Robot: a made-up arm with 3 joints. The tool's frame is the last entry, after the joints.
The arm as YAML. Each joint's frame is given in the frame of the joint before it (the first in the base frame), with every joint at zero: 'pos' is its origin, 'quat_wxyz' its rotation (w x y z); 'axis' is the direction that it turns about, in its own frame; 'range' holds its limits. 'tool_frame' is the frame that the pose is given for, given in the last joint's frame.
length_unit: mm
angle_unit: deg
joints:
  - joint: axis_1
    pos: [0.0, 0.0, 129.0]
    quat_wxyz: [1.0, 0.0, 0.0, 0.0]
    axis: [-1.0, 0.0, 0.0]
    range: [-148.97, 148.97]
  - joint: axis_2
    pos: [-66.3, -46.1, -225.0]
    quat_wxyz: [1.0, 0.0, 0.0, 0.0]
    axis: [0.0, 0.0, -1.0]
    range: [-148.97, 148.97]
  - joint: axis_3
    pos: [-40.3, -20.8, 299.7]
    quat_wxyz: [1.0, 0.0, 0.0, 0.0]
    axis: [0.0, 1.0, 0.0]
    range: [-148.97, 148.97]
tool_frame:
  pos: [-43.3, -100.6, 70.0]
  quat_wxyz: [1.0, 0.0, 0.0, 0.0]
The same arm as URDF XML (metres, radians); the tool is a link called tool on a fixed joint. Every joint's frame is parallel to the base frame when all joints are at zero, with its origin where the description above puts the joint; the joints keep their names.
<robot name="arm">
  <joint name="tool_fixed" type="fixed">
    <parent link="link3"/>
    <child link="tool"/>
    <origin xyz="-0.0433 -0.1006 0.07"/>
  </joint>
  <joint name="axis_3" type="revolute">
    <parent link="link2"/>
    <child link="link3"/>
    <origin xyz="-0.0403 -0.0208 0.2997"/>
    <axis xyz="0 1 0"/>
    <limit lower="-2.6" upper="2.6"/>
  </joint>
  <joint name="axis_2" type="revolute">
    <parent link="link1"/>
    <child link="link2"/>
    <origin xyz="-0.0663 -0.0461 -0.225"/>
    <axis xyz="0 0 -1"/>
    <limit lower="-2.6" upper="2.6"/>
  </joint>
  <joint name="axis_1" type="revolute">
    <parent link="base"/>
    <child link="link1"/>
    <origin xyz="0 0 0.129"/>
    <axis xyz="-1 0 0"/>
    <limit lower="-2.6" upper="2.6"/>
  </joint>
  <link name="base"/>
  <link name="link1"/>
  <link name="link2"/>
  <link name="link3"/>
  <link name="tool"/>
</robot>

